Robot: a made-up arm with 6 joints. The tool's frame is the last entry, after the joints.
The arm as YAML. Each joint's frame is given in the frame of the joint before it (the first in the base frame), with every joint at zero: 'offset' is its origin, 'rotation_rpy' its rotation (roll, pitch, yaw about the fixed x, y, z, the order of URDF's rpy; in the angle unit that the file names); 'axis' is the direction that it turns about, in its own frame. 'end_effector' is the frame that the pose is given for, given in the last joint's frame.
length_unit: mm
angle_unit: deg
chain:
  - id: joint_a
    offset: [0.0, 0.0, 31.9]
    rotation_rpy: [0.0, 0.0, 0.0]
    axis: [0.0, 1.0, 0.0]
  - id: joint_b
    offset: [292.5, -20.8, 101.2]
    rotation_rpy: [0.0, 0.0, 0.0]
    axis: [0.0, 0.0, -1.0]
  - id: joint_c
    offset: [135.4, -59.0, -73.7]
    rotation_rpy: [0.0, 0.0, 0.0]
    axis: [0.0, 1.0, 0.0]
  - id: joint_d
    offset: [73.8, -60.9, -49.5]
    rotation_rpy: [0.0, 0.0, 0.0]
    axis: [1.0, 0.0, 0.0]
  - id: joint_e
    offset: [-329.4, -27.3, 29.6]
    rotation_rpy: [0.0, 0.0, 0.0]
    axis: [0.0, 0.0, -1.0]
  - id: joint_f
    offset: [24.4, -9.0, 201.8]
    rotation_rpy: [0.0, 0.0, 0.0]
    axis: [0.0, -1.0, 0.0]
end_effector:
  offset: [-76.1, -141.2, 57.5]
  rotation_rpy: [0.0, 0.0, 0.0]
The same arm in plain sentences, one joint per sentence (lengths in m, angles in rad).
The arm has six revolute joints in a row. What follows holds with every joint at zero, and every direction is one of the base frame's. Joint 1 is mounted 0.0319 m along +z from the base frame's origin and rotates about +y. Joint 2 is mounted 0.2925 m along +x and 0.0208 m along -y and 0.1012 m along +z from joint 1 and rotates about -z. Joint 3 is mounted 0.1354 m along +x and 0.059 m along -y and 0.0737 m along -z from joint 2 and rotates about +y. Joint 4 is mounted 0.0738 m along +x and 0.0609 m along -y and 0.0495 m along -z from joint 3 and rotates about +x. Joint 5 is mounted 0.3294 m along -x and 0.0273 m along -y and 0.0296 m along +z from joint 4 and rotates about -z. Joint 6 is mounted 0.0244 m along +x and 0.009 m along -y and 0.2018 m along +z from joint 5 and rotates about -y. The tool frame, which is the frame that the pose is given for, is mounted 0.0761 m along -x and 0.1412 m along -y and 0.0575 m along +z from joint 6; its axes are parallel to the base frame's.
